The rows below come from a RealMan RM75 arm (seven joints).
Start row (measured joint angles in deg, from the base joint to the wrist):
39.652 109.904 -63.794 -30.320 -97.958 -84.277 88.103
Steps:
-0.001 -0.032 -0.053 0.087 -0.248 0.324 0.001
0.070 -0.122 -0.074 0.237 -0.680 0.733 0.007
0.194 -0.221 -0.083 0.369 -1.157 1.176 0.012
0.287 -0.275 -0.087 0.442 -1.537 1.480 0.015
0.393 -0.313 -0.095 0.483 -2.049 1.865 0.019
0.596 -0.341 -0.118 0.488 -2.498 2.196 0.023
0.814 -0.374 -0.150 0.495 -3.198 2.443 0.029
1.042 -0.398 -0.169 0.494 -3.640 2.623 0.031
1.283 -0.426 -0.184 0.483 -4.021 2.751 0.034
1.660 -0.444 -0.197 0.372 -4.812 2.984 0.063
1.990 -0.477 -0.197 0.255 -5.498 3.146 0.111
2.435 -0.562 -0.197 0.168 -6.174 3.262 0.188
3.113 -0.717 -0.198 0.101 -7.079 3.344 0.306
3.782 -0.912 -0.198 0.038 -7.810 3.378 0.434
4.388 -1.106 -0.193 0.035 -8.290 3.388 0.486
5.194 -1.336 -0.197 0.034 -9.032 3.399 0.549
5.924 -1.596 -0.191 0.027 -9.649 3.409 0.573
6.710 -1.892 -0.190 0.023 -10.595 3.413 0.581
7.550 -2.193 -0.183 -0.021 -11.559 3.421 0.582
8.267 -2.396 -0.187 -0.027 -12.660 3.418 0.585
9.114 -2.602 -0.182 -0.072 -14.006 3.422 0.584
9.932 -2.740 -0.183 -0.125 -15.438 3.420 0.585
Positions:
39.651 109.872 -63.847 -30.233 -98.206 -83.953 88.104
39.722 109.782 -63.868 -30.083 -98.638 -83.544 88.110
39.846 109.683 -63.877 -29.951 -99.115 -83.101 88.115
39.939 109.629 -63.881 -29.878 -99.495 -82.797 88.118
40.045 109.591 -63.889 -29.837 -100.007 -82.412 88.122
40.248 109.563 -63.912 -29.832 -100.456 -82.081 88.126
40.466 109.530 -63.944 -29.825 -101.156 -81.834 88.132
40.694 109.506 -63.963 -29.826 -101.598 -81.654 88.134
40.935 109.478 -63.978 -29.837 -101.979 -81.526 88.137
41.312 109.460 -63.991 -29.948 -102.770 -81.293 88.166
41.642 109.427 -63.991 -30.065 -103.456 -81.131 88.214
42.087 109.342 -63.991 -30.152 -104.132 -81.015 88.291
42.765 109.187 -63.992 -30.219 -105.037 -80.933 88.409
43.434 108.992 -63.992 -30.282 -105.768 -80.899 88.537
44.040 108.798 -63.987 -30.285 -106.248 -80.889 88.589
44.846 108.568 -63.991 -30.286 -106.990 -80.878 88.652
45.576 108.308 -63.985 -30.293 -107.607 -80.868 88.676
46.362 108.012 -63.984 -30.297 -108.553 -80.864 88.684
47.202 107.711 -63.977 -30.341 -109.517 -80.856 88.685
47.919 107.508 -63.981 -30.347 -110.618 -80.859 88.688
48.766 107.302 -63.976 -30.392 -111.964 -80.855 88.687
49.584 107.164 -63.977 -30.445 -113.396 -80.857 88.688

